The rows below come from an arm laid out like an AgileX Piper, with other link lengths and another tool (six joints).
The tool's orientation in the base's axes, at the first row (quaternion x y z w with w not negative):
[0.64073 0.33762 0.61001 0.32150]
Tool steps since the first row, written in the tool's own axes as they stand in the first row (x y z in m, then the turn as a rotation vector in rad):
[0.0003 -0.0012 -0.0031 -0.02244 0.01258 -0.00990]
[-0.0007 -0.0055 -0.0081 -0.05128 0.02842 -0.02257]
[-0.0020 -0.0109 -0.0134 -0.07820 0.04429 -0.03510]
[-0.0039 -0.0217 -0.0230 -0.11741 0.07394 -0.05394]
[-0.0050 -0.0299 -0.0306 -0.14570 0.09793 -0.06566]
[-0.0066 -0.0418 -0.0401 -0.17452 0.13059 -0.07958]
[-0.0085 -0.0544 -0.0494 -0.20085 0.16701 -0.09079]
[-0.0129 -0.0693 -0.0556 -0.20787 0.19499 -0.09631]
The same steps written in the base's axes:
[-0.0031 0.0009 -0.0007 -0.01000 -0.02562 -0.00182]
[-0.0083 0.0025 -0.0045 -0.02282 -0.05836 -0.00443]
[-0.0139 0.0045 -0.0095 -0.03544 -0.08954 -0.00594]
[-0.0240 0.0091 -0.0190 -0.05415 -0.13864 -0.00273]
[-0.0319 0.0128 -0.0260 -0.06567 -0.17554 0.00164]
[-0.0419 0.0182 -0.0362 -0.07906 -0.21777 0.01296]
[-0.0518 0.0237 -0.0472 -0.08952 -0.26008 0.02865]
[-0.0587 0.0285 -0.0617 -0.09409 -0.28169 0.04801]

